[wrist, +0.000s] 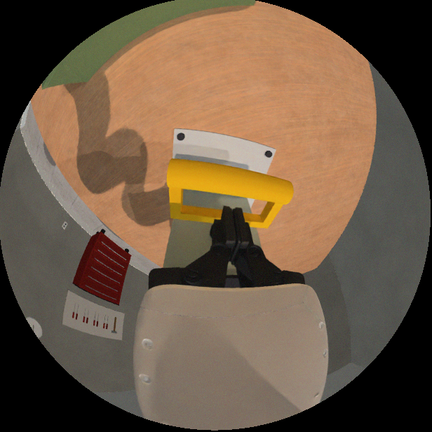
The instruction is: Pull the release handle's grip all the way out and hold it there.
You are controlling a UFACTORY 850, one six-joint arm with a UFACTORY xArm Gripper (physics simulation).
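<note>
The release handle's yellow grip [230, 180] is a thick bar with a rectangular frame below it in the wrist view, near the middle. It stands in front of a grey-green housing [187, 245] on a light base plate [220, 140] with dark bolts at its corners. My gripper [228, 218] is shut, its fingertips together with nothing between them. The fingertips overlap the lower rail of the yellow frame in the view, below the thick bar. Whether they touch the frame I cannot tell.
The base plate is on a wooden table top [300, 100]. A green surface [140, 25] is at the upper left. A red cabinet [102, 267] and a white panel with tools [93, 315] are at the lower left, beyond the table's edge. The arm's shadow falls left of the handle.
</note>
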